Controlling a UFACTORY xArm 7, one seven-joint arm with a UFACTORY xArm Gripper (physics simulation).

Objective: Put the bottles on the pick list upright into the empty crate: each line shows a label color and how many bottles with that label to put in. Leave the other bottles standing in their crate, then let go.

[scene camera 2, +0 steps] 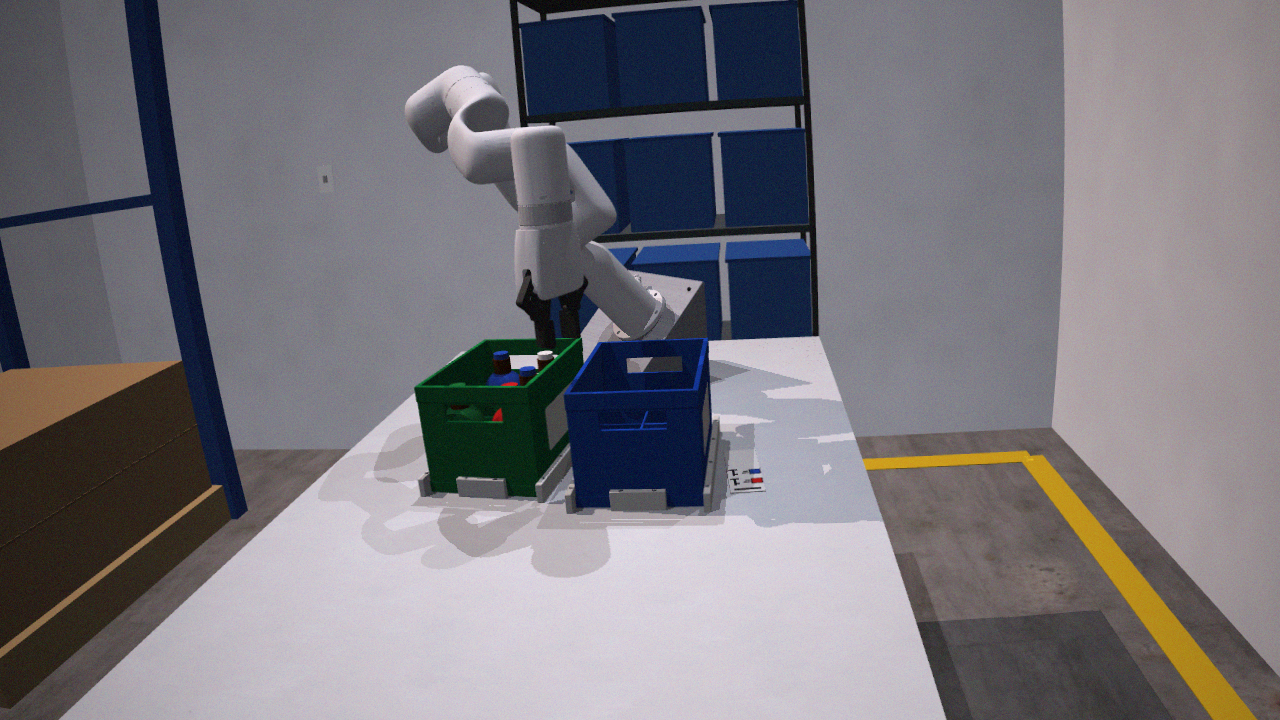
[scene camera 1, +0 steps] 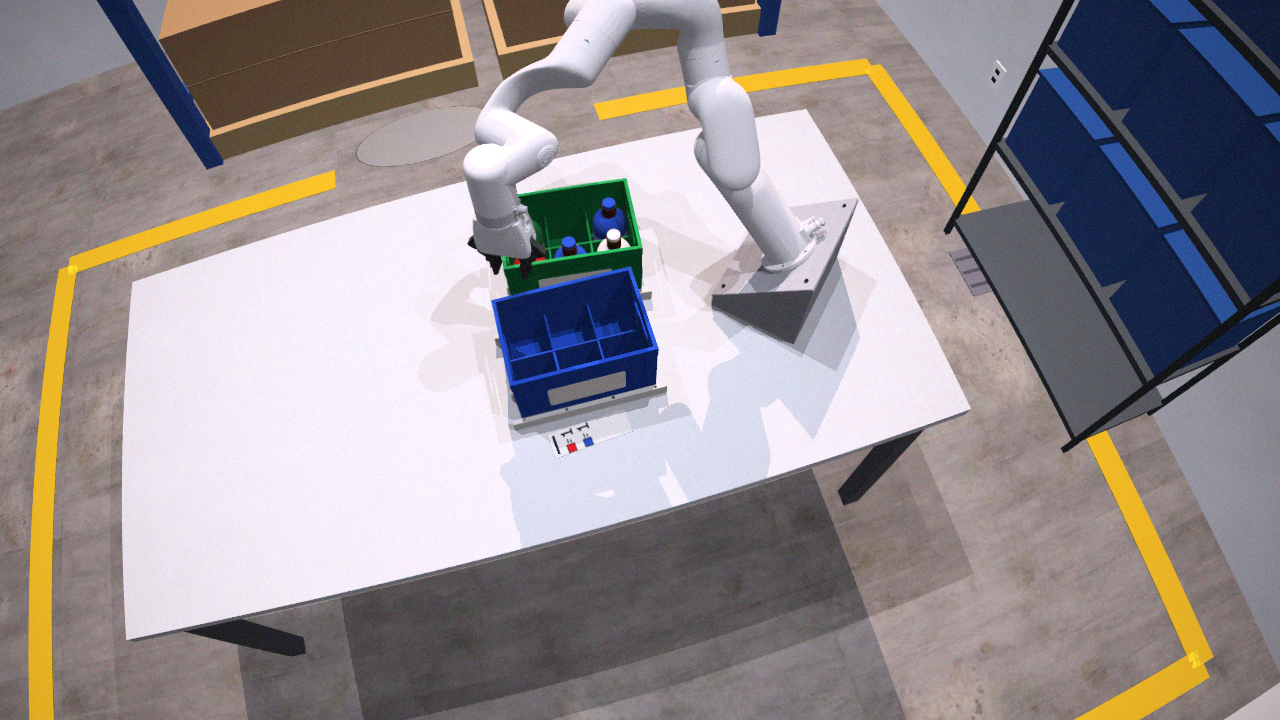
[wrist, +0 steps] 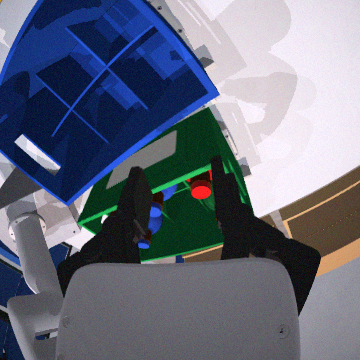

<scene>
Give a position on a blue bottle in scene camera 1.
609, 217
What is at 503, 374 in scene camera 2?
A blue bottle.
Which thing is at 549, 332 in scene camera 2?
My gripper.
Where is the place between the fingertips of my gripper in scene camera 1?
At 512, 270
</scene>
